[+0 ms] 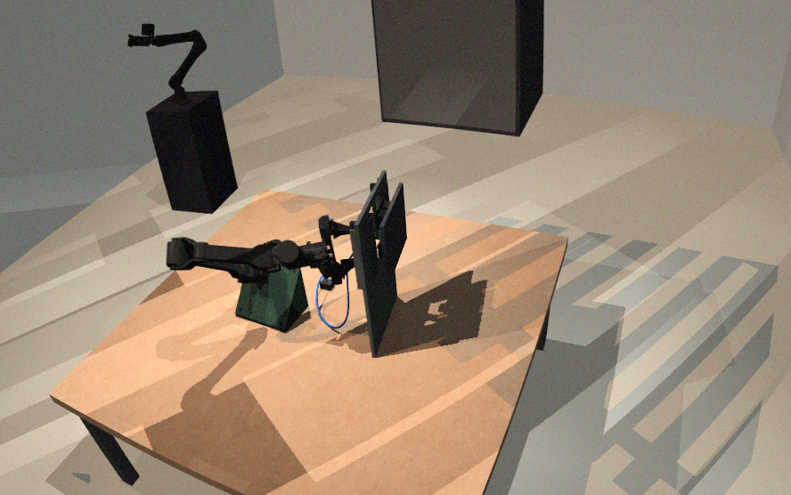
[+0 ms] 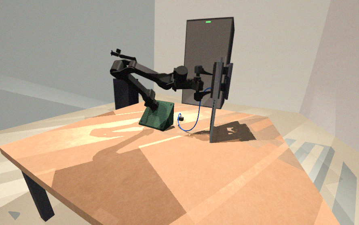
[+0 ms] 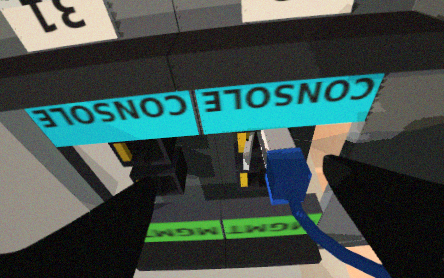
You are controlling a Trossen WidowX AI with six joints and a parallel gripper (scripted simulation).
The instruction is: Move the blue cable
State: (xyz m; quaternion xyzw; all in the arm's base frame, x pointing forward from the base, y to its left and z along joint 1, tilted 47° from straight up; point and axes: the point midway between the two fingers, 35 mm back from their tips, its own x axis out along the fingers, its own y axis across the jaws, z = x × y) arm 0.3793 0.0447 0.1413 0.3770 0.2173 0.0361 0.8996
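Now: gripper tip 30 mm short of the cable plug, 20 mm to the right of it and 20 mm above it. From my gripper tip the other things lie so: black block (220 mm behind, 170 mm to the left, 300 mm below).
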